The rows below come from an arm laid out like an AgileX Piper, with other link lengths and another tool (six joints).
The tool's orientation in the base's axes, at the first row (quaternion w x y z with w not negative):
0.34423 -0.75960 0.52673 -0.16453
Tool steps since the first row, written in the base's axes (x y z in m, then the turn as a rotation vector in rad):
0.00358 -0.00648 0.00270 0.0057 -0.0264 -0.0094
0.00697 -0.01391 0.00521 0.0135 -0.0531 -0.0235
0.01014 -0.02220 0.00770 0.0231 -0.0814 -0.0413
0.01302 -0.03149 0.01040 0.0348 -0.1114 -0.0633
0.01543 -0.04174 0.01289 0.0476 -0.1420 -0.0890
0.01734 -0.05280 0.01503 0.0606 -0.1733 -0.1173
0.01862 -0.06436 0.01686 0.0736 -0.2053 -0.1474
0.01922 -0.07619 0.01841 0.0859 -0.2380 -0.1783
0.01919 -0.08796 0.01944 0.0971 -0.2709 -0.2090
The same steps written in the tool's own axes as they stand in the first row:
0.00701 -0.00299 -0.00199 0.0274 0.0081 0.0009
0.01484 -0.00552 -0.00429 0.0564 0.0181 0.0064
0.02338 -0.00771 -0.00701 0.0880 0.0298 0.0150
0.03268 -0.00963 -0.01041 0.1225 0.0434 0.0272
0.04271 -0.01089 -0.01428 0.1584 0.0588 0.0426
0.05332 -0.01139 -0.01849 0.1952 0.0761 0.0597
0.06417 -0.01114 -0.02305 0.2329 0.0948 0.0778
0.07504 -0.01016 -0.02791 0.2711 0.1147 0.0958
0.08566 -0.00841 -0.03278 0.3090 0.1352 0.1129

